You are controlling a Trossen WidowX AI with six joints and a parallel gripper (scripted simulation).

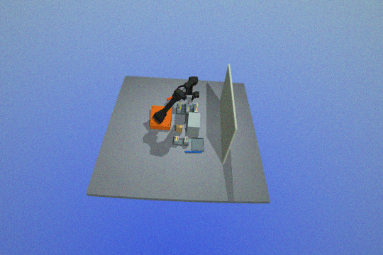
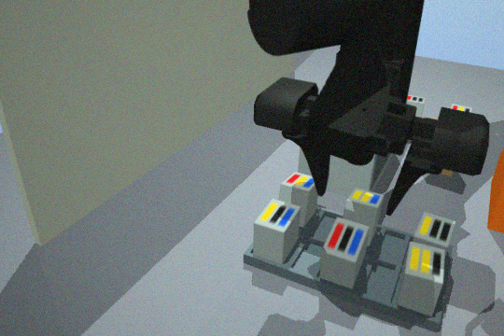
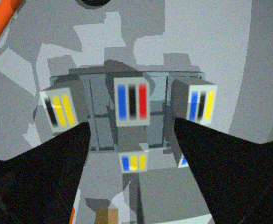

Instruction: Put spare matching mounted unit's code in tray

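The rack lies 90 mm below my gripper tip and 30 mm to the right of it. The rest, counted from my gripper tip: black disc (130 mm to the left, 90 mm below, 50 mm behind); then mounted unit (210 mm to the right, 80 mm ahead, 50 mm below); then brown box (290 mm to the right, 60 mm below, 40 mm behind).
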